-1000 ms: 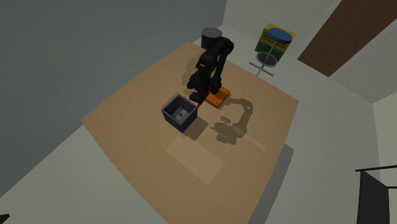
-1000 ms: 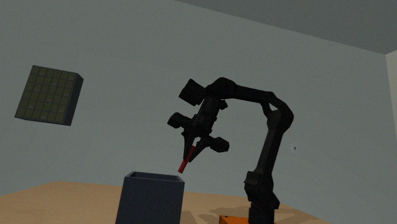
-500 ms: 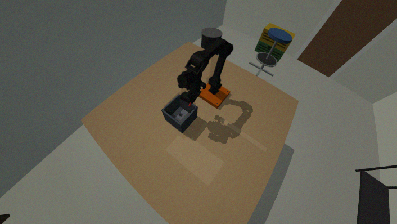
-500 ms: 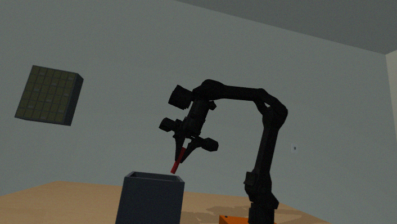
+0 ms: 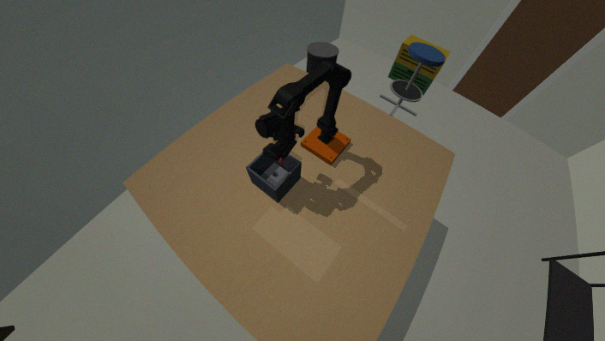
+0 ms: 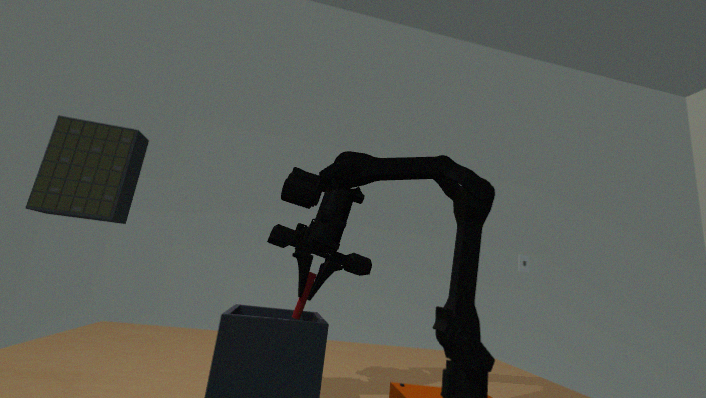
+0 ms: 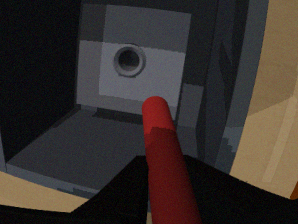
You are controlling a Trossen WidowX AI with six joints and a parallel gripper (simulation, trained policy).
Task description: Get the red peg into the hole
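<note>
My gripper tip is 4 cm short of the grey plate, 2 cm to the left of it and 12 cm above it. The rest, counted from my gripper tip: red peg: 1 cm to the right, 1 cm above.
</note>
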